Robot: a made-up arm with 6 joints.
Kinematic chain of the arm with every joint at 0, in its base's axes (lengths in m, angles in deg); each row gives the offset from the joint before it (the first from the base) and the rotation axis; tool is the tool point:
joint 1: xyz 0 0 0.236 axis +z
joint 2: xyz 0 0 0 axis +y
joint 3: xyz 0 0 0.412 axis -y
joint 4: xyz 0 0 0 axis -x
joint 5: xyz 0.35 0 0 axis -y
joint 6: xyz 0 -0.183 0 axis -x
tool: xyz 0 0 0
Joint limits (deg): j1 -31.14..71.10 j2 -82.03..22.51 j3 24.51..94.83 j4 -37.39..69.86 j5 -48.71..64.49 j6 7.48..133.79
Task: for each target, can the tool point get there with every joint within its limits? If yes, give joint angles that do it. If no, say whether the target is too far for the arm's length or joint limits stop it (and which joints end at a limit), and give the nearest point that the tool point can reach.
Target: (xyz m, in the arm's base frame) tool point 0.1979 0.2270 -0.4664
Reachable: no: joint limits stop it (at a limit: joint 2, joint 3, joint 4) | nearest point 0.3494 0.4008 0.5178 | short by 1.011 m
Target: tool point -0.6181 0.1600 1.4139
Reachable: no: too far | nearest point -0.3711 0.0961 0.9432 | short by 0.535 m
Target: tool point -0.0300 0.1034 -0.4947
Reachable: no: joint limits stop it (at a limit: joint 1, joint 2, joint 3, joint 4) | nearest point -0.6890 0.3427 0.1407 | short by 0.946 m
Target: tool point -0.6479 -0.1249 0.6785
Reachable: yes | joints 0.55 -50.82 78.55 49.59 -15.41 116.39
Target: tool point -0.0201 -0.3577 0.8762
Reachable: yes | joints 56.07 -45.15 47.59 -0.25 23.89 19.41
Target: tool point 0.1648 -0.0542 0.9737
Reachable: yes | joints 54.98 -11.27 69.72 -24.83 41.02 109.24
